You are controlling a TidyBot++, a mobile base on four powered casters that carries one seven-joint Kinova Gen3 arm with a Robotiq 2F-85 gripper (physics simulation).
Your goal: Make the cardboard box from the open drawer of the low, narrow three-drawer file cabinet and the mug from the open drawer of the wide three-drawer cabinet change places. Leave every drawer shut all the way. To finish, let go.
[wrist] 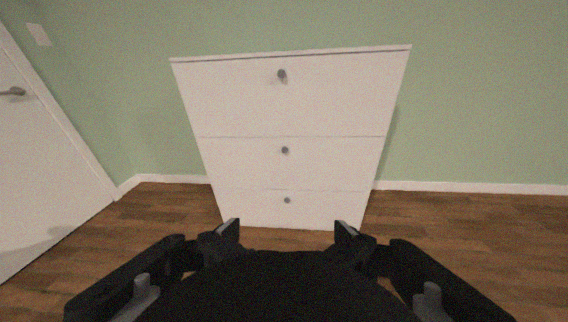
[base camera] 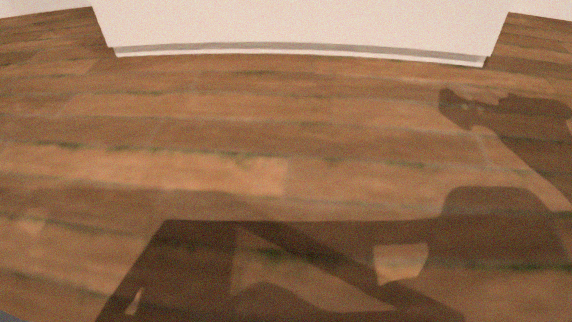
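The wide white three-drawer cabinet (base camera: pixel 300 22) (wrist: pixel 325 110) stands against the wall, straight ahead. In the wrist view its three drawer fronts, each with a small round grey knob, are flush and look shut. My gripper (wrist: pixel 286 229) is open, with nothing between its fingers. It is in front of the cabinet and apart from it; in the wrist view its fingertips overlap the cabinet's bottom edge. The insides of the drawers are hidden. The cardboard box, the mug and the low, narrow file cabinet do not show in either view.
A white door (wrist: pixel 45 165) with a lever handle (wrist: pixel 15 91) is at the left of the wrist view. The green wall (wrist: pixel 475 100) is behind the cabinet. Wooden floor (base camera: pixel 225 130) (wrist: pixel 450 240) lies in front of it, and the robot's shadow falls on the floor in the base view.
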